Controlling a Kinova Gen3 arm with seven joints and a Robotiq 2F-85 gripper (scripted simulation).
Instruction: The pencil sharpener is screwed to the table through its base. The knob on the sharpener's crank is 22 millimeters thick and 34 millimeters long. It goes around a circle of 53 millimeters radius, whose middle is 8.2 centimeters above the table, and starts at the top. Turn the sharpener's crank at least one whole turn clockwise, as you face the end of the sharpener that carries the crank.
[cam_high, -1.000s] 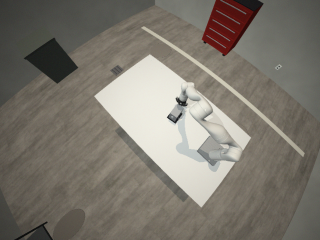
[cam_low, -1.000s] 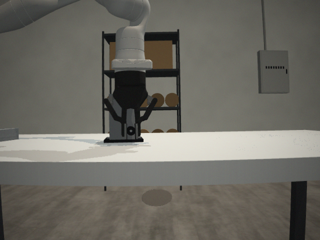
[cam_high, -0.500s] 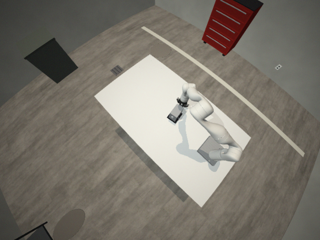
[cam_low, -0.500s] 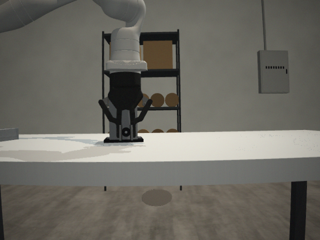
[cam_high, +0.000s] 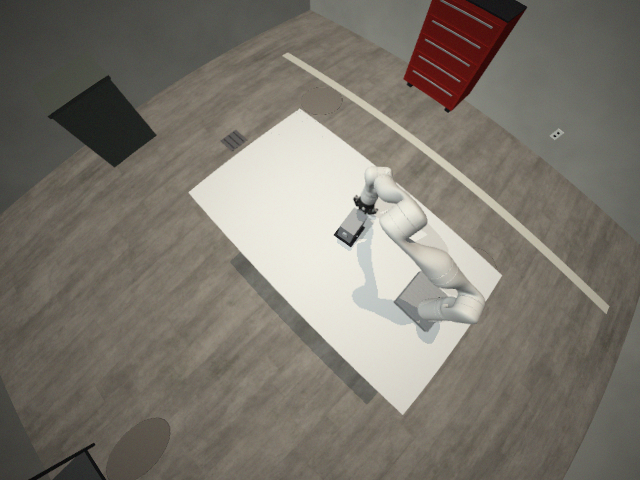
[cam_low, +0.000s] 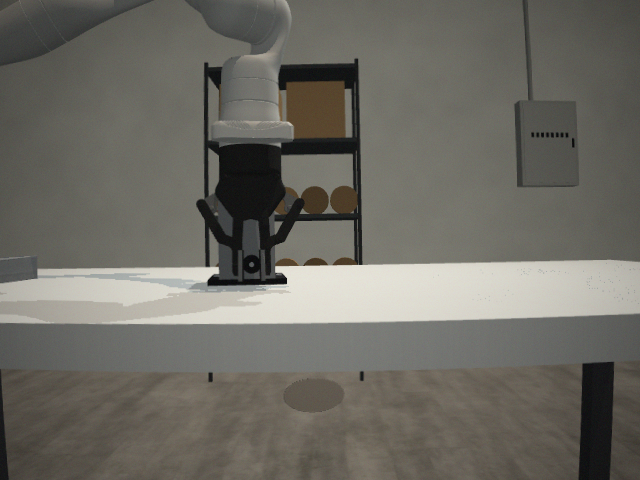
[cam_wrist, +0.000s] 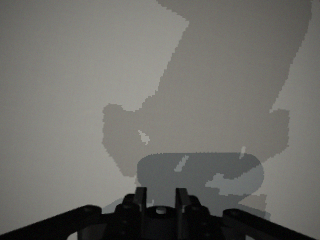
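Now: the knob 20 mm to the left of my hand.
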